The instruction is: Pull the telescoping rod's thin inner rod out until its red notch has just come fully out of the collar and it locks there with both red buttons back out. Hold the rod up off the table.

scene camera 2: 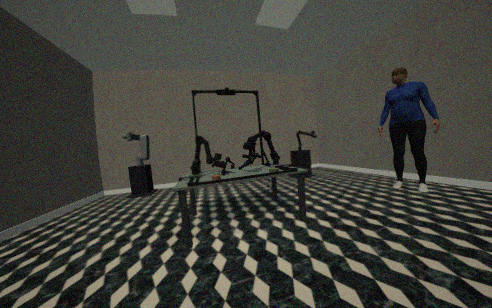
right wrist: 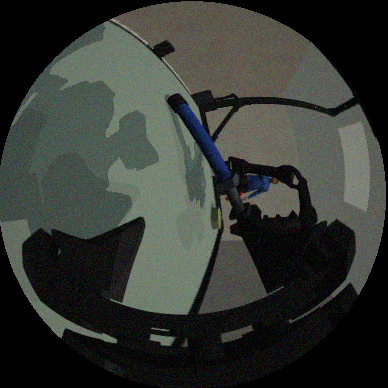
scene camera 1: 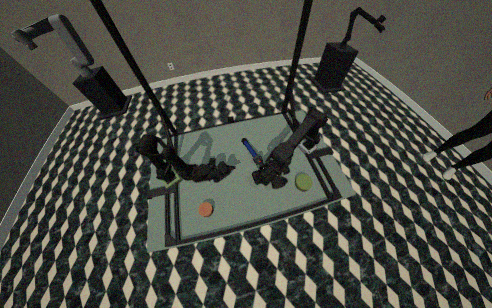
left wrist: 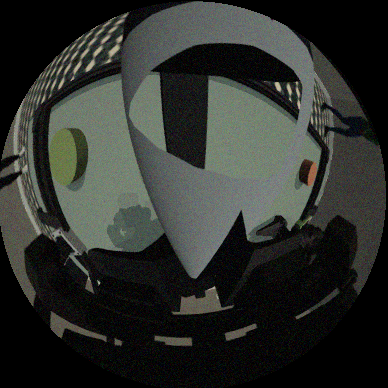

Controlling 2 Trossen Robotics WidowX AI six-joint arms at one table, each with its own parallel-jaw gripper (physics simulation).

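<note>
The telescoping rod has a blue outer tube [scene camera 1: 249,147] [right wrist: 202,139] with a dark collar [scene camera 1: 257,157] [right wrist: 225,183] at its near end. Two red buttons [right wrist: 227,198] stick out beside the collar. My left gripper [scene camera 1: 261,167] [scene camera 2: 249,160] is shut on the thin grey inner rod [right wrist: 237,201] [left wrist: 195,216] just below the collar. It holds the rod tilted and off the table. In the left wrist view the grey rod fills the middle. I see no red notch. My right gripper [scene camera 1: 230,167] [scene camera 2: 229,162] is open and empty, left of the rod and apart from it.
A green disc [scene camera 1: 303,181] [left wrist: 67,155] [scene camera 2: 273,168] lies on the table [scene camera 1: 238,198] right of the left gripper. An orange disc [scene camera 1: 205,209] [left wrist: 307,172] [scene camera 2: 215,177] lies near the front left. Black frame posts [scene camera 1: 293,70] rise at the table's back corners.
</note>
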